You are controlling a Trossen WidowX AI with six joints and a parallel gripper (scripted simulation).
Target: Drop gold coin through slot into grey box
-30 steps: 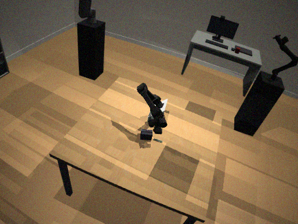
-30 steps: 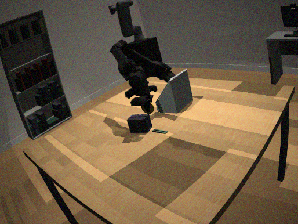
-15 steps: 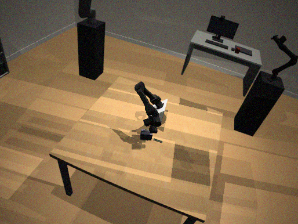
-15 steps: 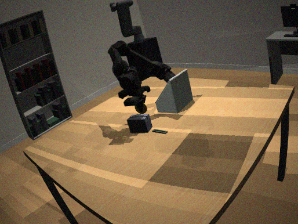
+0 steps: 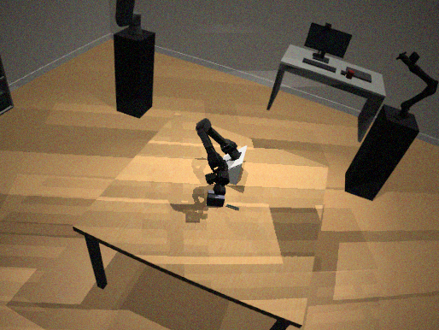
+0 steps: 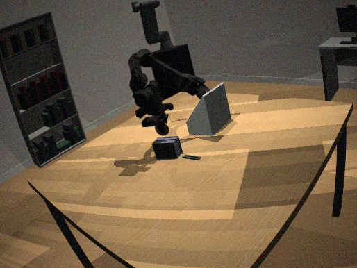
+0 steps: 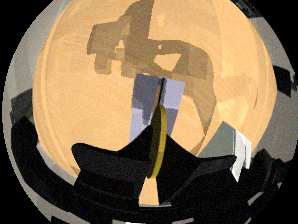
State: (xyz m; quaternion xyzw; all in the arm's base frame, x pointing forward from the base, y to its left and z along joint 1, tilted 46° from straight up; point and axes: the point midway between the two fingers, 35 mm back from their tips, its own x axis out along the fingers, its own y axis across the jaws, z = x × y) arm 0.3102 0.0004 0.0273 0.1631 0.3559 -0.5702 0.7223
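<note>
My gripper tip is now 20 mm below the thin gold coin.
</note>
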